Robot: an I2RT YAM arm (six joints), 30 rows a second.
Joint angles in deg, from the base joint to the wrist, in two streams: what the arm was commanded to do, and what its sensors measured. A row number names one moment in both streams.
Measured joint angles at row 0:
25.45 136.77 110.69 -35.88 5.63 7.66
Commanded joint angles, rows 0 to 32:
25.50 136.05 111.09 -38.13 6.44 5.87
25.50 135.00 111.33 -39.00 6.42 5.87
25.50 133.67 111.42 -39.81 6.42 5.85
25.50 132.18 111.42 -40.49 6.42 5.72
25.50 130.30 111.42 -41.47 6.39 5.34
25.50 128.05 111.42 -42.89 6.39 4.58
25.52 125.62 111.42 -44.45 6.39 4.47
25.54 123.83 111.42 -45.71 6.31 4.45
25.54 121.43 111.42 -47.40 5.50 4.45
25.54 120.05 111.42 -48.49 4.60 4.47
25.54 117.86 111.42 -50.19 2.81 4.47
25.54 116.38 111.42 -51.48 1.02 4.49
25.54 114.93 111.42 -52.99 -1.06 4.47
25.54 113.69 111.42 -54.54 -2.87 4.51
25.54 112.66 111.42 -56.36 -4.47 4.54
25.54 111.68 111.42 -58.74 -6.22 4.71
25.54 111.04 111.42 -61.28 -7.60 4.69
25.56 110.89 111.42 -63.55 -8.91 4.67
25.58 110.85 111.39 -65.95 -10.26 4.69
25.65 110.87 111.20 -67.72 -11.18 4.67
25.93 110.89 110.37 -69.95 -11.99 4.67
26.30 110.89 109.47 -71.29 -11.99 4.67
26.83 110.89 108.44 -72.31 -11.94 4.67
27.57 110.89 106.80 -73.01 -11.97 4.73
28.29 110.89 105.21 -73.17 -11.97 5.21
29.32 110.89 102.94 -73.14 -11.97 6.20
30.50 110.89 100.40 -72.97 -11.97 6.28
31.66 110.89 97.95 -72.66 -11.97 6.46
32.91 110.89 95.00 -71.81 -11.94 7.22
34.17 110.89 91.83 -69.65 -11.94 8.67
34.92 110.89 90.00 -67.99 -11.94 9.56
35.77 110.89 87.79 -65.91 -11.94 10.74
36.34 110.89 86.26 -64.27 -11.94 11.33
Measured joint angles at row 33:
34.68 110.26 90.41 -66.87 -10.94 7.73
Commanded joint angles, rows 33 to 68:
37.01 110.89 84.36 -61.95 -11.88 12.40
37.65 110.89 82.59 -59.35 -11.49 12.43
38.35 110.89 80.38 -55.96 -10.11 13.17
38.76 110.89 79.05 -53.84 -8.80 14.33
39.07 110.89 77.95 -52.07 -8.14 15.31
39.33 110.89 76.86 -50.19 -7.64 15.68
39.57 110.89 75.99 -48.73 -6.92 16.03
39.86 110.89 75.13 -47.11 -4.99 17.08
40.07 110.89 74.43 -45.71 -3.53 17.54
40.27 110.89 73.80 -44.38 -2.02 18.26
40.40 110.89 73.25 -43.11 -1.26 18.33
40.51 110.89 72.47 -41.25 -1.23 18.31
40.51 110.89 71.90 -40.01 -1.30 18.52
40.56 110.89 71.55 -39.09 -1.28 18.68
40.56 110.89 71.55 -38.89 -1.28 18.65
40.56 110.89 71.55 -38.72 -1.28 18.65
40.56 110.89 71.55 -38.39 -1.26 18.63
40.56 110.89 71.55 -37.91 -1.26 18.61
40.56 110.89 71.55 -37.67 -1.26 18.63
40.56 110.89 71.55 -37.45 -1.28 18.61
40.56 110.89 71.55 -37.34 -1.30 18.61
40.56 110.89 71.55 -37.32 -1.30 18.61
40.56 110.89 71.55 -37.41 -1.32 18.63
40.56 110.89 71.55 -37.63 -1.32 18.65
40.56 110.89 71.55 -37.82 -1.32 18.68
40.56 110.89 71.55 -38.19 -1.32 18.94
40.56 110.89 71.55 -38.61 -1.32 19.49
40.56 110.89 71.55 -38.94 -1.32 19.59
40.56 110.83 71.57 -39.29 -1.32 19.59
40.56 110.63 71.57 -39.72 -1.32 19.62
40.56 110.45 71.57 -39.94 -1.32 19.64
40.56 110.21 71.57 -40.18 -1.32 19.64
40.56 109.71 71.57 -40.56 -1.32 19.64
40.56 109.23 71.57 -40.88 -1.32 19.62
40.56 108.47 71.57 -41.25 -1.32 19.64
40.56 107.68 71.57 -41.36 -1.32 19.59
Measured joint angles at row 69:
40.47 109.91 72.53 -40.45 -2.85 18.85
